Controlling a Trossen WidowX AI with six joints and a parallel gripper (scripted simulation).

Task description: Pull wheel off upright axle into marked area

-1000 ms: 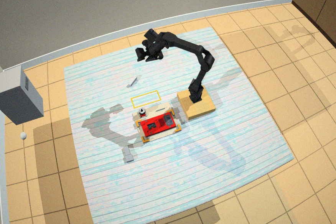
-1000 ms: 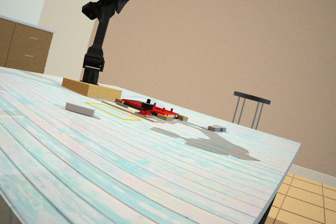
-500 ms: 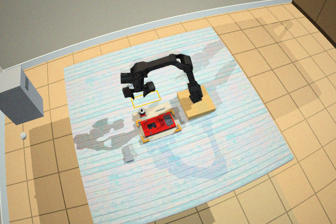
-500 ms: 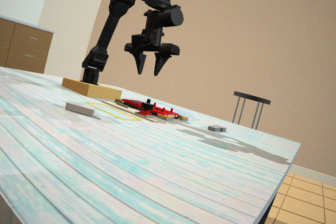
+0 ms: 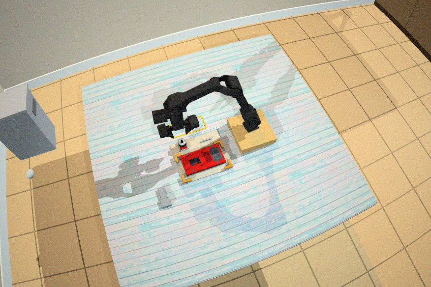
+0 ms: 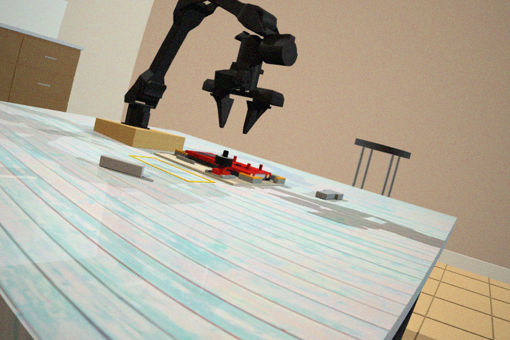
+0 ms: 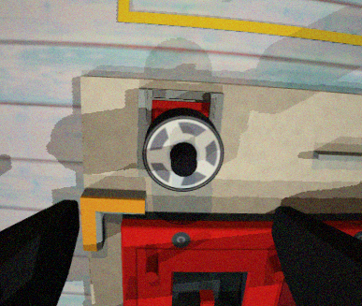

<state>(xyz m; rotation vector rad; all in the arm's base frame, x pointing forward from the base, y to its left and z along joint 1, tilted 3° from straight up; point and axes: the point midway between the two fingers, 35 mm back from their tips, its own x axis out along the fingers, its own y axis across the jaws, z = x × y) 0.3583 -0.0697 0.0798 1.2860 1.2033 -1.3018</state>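
The wheel is 70 mm below my gripper tip. Also, from my gripper tip: upright axle 70 mm below.
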